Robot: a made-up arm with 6 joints.
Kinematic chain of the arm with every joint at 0, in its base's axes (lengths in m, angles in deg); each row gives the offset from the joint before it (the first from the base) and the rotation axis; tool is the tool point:
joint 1: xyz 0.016 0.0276 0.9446 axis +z
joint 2: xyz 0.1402 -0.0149 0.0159 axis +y
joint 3: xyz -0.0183 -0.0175 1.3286 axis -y
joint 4: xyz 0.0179 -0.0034 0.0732 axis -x
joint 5: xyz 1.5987 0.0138 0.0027 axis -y
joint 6: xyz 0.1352 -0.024 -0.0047 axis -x
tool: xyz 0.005 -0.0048 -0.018
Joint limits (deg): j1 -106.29..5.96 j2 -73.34..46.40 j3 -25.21..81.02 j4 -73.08..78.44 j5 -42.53..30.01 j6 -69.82..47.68
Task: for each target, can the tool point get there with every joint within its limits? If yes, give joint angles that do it. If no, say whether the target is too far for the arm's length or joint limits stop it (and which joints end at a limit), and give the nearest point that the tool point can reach.
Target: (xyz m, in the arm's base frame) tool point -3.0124 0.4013 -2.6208
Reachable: no: too far | nearest point -0.5637 -1.5103 0.2741 | short by 4.246 m
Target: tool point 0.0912 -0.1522 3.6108
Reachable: yes | joints -31.90 -33.30 29.47 45.13 -31.33 33.05
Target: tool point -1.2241 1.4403 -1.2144
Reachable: no: joint limits stop it (at a limit: joint 2, joint 3, joint 5, joint 6) | nearest point -1.8124 2.1105 1.9525 | short by 3.290 m
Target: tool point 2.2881 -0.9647 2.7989
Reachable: yes | joints -23.09 36.90 63.17 -11.91 -25.61 -41.24
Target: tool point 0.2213 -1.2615 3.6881
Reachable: yes | joints -80.37 7.01 60.85 -24.64 -21.79 -22.69
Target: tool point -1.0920 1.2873 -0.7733
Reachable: no: joint limits stop it (at a limit: joint 2, joint 3, joint 5, joint 6) | nearest point -1.8145 2.1087 1.9525 | short by 2.937 m
